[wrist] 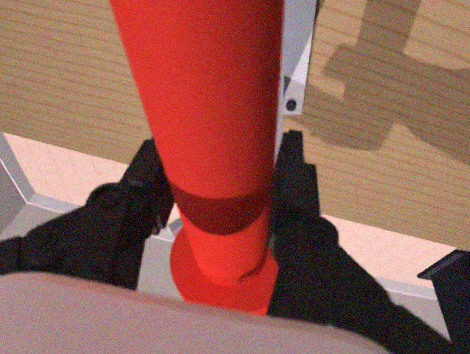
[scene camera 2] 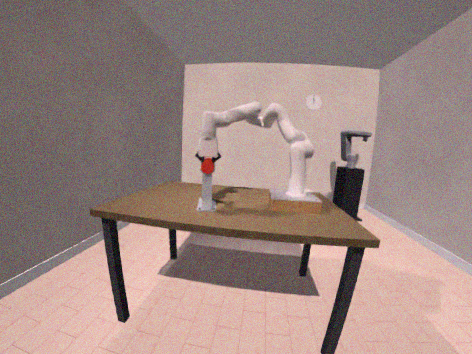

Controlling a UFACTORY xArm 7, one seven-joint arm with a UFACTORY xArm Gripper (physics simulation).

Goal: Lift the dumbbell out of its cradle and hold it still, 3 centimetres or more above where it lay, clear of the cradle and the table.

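Seen in the pictures: gripper, between the fingertips: (wrist: 232, 147); arm's base, origin of its link: (scene camera 2: 296, 194).
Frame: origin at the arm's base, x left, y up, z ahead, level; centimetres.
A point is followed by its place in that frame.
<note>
The red dumbbell (scene camera 2: 207, 166) {z 50.7, x 18.4, y 16.3 cm} (wrist: 205, 75) {z 52.6, x 4.7, y 17.7 cm} rests at the top of the pale grey cradle (scene camera 2: 207, 187) {z 50.5, x 18.2, y 5.6 cm} (wrist: 297, 50) {z 48.0, x 11.9, y -5.8 cm}, which stands on the table. In the wrist view the dumbbell's bar runs from the top down to a round red end. My gripper (scene camera 2: 208, 160) {z 52.1, x 9.9, y 13.6 cm} (wrist: 232, 147) {z 52.1, x 9.9, y 13.6 cm} is shut on the dumbbell, one black finger against each side of the bar. In the scene view the round end of the dumbbell covers the fingertips. No gap shows between the dumbbell and the cradle there.
The wooden table (scene camera 2: 260, 222) {z 23.8, x 29.8, y -6.6 cm} (wrist: 55, 80) {z 78.6, x 20.9, y -6.6 cm} carries the cradle near its front left and the arm's base block (scene camera 2: 296, 204) {z 3.3, x 13.6, y -2.1 cm} at the right. A grey machine on a black pedestal (scene camera 2: 348, 189) stands behind the table at the right. Shadows fall beside the cradle.
</note>
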